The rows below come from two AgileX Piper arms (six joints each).
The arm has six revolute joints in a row. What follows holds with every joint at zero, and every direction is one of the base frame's. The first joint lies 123 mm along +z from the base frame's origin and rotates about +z. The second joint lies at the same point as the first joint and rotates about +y. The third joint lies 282.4 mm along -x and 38.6 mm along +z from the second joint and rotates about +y. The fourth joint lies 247.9 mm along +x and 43.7 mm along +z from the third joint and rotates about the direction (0.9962, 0, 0.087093). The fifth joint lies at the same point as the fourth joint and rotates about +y. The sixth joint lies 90.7 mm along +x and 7.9 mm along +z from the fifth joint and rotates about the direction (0.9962, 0, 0.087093). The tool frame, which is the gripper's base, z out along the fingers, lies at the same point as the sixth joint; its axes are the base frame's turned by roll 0, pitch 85 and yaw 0 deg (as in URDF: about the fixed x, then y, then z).
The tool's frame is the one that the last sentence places.
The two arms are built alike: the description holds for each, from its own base.
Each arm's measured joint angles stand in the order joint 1, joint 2, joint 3, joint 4, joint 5, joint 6.
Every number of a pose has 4 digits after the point. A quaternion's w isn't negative.
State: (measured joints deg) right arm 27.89 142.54 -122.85 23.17 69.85 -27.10; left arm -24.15 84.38 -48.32 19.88 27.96 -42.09
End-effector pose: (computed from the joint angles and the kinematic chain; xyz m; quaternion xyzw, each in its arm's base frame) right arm 0.4316 0.2665 0.1378 -0.3984 0.8958 0.1919 0.0453; left arm 0.2660 -0.1034 0.2213 -0.0242 0.9571 -0.0443 0.2852
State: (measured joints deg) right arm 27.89 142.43 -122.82 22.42 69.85 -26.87; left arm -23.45 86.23 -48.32 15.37 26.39 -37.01
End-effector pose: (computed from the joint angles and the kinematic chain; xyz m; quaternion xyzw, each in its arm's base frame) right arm 0.4319 0.2655 0.1382 -0.3990 0.8967 0.1860 0.0457; left arm 0.2700 -0.1054 0.2124 -0.0137 0.9608 -0.0551 0.2715
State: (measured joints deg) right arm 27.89 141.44 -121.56 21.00 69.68 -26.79; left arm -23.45 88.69 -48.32 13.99 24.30 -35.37
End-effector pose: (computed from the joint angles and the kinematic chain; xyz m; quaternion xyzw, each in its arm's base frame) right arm 0.4302 0.2623 0.1405 -0.4021 0.8977 0.1742 0.0450; left arm 0.2751 -0.1094 0.2012 -0.0060 0.9626 -0.0601 0.2642
